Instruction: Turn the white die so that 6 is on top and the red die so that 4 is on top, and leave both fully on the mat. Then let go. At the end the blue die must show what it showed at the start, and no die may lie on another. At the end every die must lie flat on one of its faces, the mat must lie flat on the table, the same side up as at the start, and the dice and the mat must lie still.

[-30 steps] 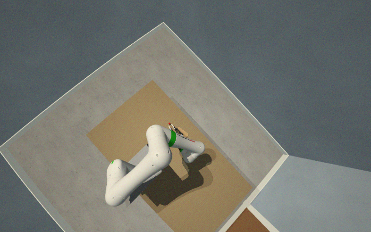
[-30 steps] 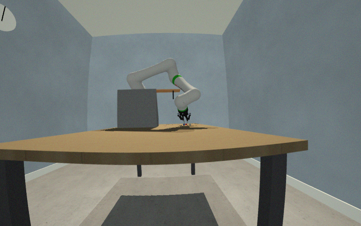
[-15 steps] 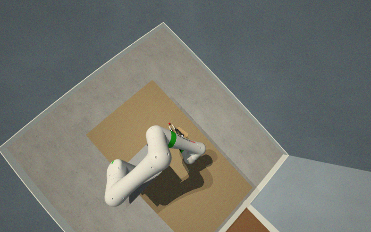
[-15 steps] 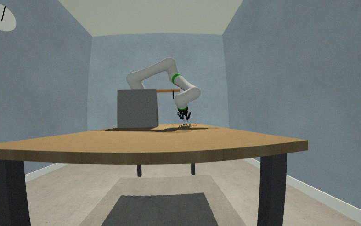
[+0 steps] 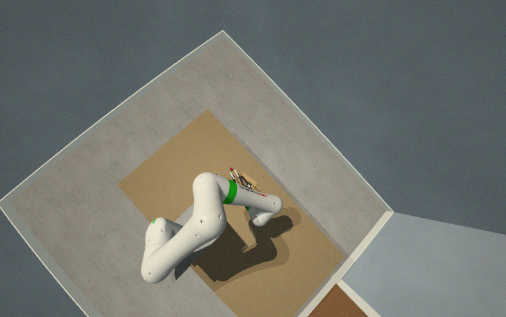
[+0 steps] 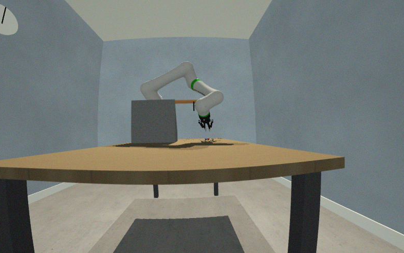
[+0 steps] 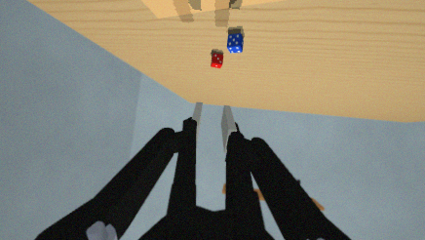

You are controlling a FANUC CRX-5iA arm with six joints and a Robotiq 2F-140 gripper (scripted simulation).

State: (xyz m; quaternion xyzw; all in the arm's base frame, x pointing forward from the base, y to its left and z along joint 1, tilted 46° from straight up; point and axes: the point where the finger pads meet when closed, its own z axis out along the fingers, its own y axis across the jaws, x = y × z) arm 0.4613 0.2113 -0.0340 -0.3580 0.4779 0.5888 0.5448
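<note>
Right now my hand is 10 mm short of the red die, 60 mm to the right of it and 100 mm above it. Also, from my hand: blue die (20 mm behind, 10 mm to the left, 100 mm below); then white die (40 mm ahead, 110 mm to the right, 100 mm below); then tan mat (10 mm ahead, 110 mm to the right, 110 mm below).
</note>
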